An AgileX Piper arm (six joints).
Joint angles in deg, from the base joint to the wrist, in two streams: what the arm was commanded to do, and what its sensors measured. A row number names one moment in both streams.
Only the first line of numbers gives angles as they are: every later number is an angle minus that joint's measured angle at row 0.
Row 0, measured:
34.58 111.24 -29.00 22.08 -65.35 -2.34
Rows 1 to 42, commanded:
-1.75 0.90 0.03 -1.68 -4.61 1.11
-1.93 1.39 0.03 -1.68 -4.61 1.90
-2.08 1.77 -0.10 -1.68 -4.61 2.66
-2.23 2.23 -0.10 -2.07 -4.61 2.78
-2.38 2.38 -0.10 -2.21 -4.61 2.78
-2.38 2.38 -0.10 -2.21 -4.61 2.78
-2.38 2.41 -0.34 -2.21 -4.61 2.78
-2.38 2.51 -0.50 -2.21 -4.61 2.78
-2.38 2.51 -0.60 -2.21 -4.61 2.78
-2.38 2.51 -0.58 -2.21 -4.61 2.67
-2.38 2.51 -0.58 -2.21 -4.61 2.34
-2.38 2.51 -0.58 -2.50 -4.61 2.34
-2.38 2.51 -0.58 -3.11 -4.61 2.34
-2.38 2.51 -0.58 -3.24 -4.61 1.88
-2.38 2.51 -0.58 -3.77 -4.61 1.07
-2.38 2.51 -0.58 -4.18 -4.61 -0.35
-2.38 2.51 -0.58 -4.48 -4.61 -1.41
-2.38 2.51 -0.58 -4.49 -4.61 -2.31
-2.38 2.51 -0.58 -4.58 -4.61 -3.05
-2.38 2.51 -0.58 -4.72 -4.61 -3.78
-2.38 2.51 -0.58 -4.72 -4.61 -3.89
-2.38 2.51 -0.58 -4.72 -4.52 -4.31
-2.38 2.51 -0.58 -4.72 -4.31 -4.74
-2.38 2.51 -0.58 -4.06 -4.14 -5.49
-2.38 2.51 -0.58 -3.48 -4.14 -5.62
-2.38 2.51 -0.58 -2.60 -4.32 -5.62
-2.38 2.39 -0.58 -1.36 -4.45 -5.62
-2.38 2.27 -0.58 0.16 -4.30 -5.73
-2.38 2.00 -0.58 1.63 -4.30 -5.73
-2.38 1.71 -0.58 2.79 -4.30 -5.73
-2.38 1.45 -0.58 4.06 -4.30 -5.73
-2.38 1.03 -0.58 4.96 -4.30 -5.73
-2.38 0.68 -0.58 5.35 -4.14 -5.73
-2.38 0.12 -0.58 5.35 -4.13 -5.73
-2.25 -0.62 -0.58 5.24 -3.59 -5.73
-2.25 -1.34 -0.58 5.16 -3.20 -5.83
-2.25 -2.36 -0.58 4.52 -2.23 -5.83
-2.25 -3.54 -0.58 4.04 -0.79 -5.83
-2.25 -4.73 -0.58 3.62 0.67 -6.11
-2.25 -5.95 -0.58 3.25 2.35 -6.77
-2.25 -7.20 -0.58 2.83 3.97 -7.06
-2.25 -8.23 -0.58 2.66 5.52 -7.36
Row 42, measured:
-2.29 -4.19 -0.12 3.92 0.58 -5.88
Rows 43 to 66, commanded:
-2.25 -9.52 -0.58 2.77 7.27 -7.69
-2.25 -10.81 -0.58 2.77 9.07 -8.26
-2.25 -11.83 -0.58 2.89 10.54 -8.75
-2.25 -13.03 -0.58 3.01 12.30 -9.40
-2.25 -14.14 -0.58 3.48 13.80 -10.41
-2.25 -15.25 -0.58 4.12 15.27 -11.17
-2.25 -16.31 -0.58 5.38 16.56 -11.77
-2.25 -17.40 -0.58 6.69 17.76 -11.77
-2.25 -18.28 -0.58 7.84 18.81 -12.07
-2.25 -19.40 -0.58 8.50 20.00 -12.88
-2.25 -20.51 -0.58 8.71 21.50 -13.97
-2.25 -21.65 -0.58 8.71 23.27 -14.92
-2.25 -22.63 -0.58 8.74 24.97 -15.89
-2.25 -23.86 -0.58 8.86 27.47 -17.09
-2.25 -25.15 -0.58 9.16 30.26 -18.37
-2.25 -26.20 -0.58 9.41 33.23 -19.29
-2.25 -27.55 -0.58 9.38 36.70 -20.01
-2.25 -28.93 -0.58 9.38 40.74 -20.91
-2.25 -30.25 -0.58 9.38 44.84 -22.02
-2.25 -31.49 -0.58 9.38 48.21 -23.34
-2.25 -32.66 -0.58 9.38 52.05 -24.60
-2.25 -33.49 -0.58 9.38 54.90 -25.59
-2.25 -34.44 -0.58 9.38 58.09 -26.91
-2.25 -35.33 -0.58 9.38 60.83 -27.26
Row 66, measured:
-2.29 -32.32 -0.36 9.70 46.79 -23.73
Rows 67 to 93, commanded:
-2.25 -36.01 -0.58 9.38 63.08 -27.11
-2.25 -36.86 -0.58 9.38 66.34 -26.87
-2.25 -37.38 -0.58 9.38 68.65 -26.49
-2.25 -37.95 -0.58 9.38 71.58 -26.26
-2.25 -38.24 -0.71 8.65 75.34 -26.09
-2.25 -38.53 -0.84 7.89 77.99 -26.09
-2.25 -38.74 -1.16 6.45 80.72 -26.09
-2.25 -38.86 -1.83 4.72 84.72 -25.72
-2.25 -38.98 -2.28 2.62 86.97 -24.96
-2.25 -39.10 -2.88 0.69 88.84 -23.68
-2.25 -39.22 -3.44 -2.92 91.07 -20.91
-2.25 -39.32 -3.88 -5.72 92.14 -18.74
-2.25 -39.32 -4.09 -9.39 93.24 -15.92
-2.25 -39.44 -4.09 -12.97 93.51 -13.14
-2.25 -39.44 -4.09 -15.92 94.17 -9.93
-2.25 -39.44 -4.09 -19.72 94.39 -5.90
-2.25 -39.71 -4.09 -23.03 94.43 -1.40
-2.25 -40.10 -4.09 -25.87 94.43 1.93
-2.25 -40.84 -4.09 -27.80 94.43 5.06
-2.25 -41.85 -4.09 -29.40 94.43 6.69
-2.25 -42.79 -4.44 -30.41 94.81 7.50
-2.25 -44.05 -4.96 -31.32 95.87 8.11
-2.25 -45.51 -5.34 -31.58 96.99 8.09
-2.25 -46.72 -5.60 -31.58 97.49 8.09
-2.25 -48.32 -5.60 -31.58 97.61 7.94
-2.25 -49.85 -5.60 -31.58 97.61 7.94
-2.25 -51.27 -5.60 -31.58 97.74 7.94
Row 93, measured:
-2.29 -46.23 -5.06 -30.34 96.75 7.03
